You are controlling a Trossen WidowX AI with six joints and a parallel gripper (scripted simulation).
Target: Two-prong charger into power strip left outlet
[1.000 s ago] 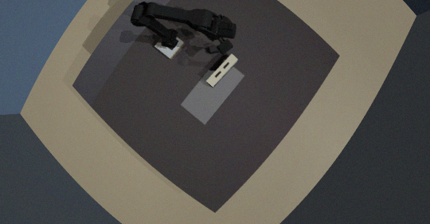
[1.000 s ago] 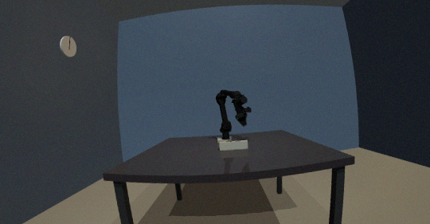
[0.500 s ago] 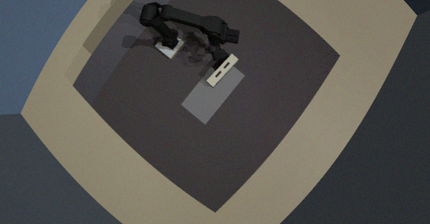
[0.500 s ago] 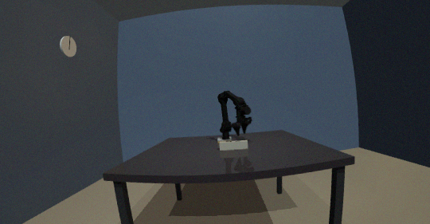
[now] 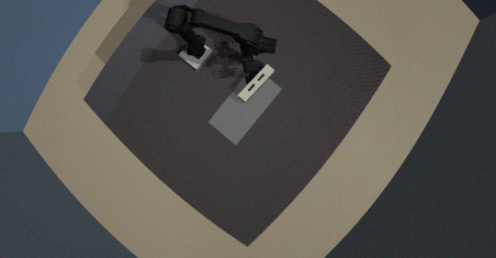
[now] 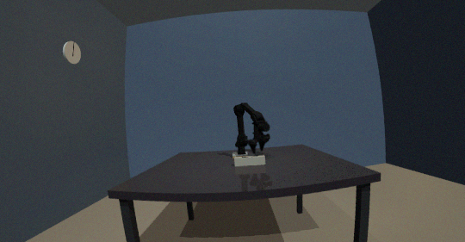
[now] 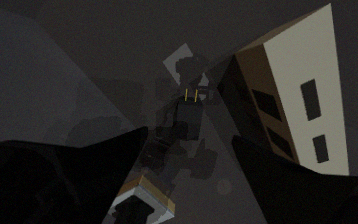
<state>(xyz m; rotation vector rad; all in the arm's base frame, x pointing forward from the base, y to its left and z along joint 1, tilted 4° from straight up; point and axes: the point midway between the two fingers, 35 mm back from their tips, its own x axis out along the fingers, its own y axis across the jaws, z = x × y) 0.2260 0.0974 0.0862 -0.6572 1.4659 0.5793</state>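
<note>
My gripper tip is now 4 cm above the two-prong charger, 1 cm to the right of it and 1 cm short of it.
</note>
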